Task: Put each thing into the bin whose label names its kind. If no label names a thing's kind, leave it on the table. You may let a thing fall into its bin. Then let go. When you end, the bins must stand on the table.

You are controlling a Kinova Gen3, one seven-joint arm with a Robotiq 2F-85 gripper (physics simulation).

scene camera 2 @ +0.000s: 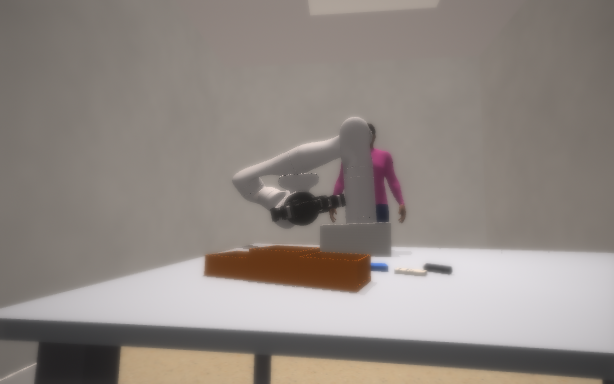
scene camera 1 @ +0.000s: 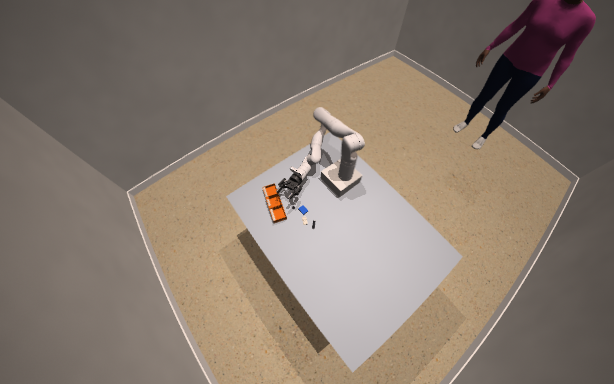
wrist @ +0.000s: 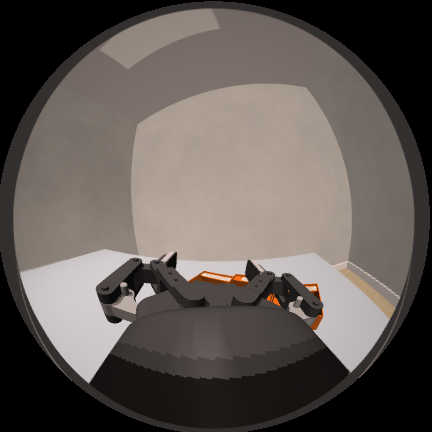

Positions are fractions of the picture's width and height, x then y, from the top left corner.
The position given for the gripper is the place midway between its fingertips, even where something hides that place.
In view: the gripper (scene camera 2: 0.51, 0.54) and a joined orange bins (scene camera 2: 0.48, 0.69).
The joined orange bins also shows in the wrist view (wrist: 0.56, 0.65). The gripper also shows in the wrist view (wrist: 0.49, 0.61).
